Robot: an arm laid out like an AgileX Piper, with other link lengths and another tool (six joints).
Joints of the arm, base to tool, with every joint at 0 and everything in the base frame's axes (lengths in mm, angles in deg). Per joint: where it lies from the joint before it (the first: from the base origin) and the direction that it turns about. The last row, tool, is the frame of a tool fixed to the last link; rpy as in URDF.
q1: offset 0 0 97.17 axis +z
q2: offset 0 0 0 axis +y
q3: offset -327.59 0 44.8 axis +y
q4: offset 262.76 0 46.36 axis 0.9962 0 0.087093
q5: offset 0 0 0 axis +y
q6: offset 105.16 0 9.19 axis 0.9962 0 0.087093
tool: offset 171.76 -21 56.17 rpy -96.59 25 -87.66
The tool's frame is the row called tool.
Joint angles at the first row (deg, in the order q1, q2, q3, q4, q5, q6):
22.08, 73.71, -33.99, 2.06, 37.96, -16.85
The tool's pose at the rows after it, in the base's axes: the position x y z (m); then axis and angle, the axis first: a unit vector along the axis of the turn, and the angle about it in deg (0 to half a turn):
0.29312 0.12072 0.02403 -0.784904 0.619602 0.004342 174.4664
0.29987 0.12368 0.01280 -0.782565 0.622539 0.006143 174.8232
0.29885 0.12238 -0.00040 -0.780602 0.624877 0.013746 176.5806
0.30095 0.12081 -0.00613 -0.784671 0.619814 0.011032 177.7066
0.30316 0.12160 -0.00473 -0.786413 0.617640 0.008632 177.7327
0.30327 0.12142 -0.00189 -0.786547 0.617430 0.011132 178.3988
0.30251 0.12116 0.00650 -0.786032 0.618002 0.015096 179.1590
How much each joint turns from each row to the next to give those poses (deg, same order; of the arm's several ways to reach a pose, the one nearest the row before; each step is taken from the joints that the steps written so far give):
1.33, 3.25, 0.00, -0.54, -2.49, 1.03
0.23, 2.99, 0.00, -0.18, -2.57, 0.74
0.00, 2.54, 0.00, -0.20, -0.58, 0.44
0.00, 1.45, -0.31, -1.14, -0.30, 0.04
0.11, 0.14, -0.46, -0.39, 0.21, 0.07
0.00, 0.00, -1.15, -0.07, 1.87, 0.00
0.00, -0.71, -1.95, 0.08, 3.55, 0.00

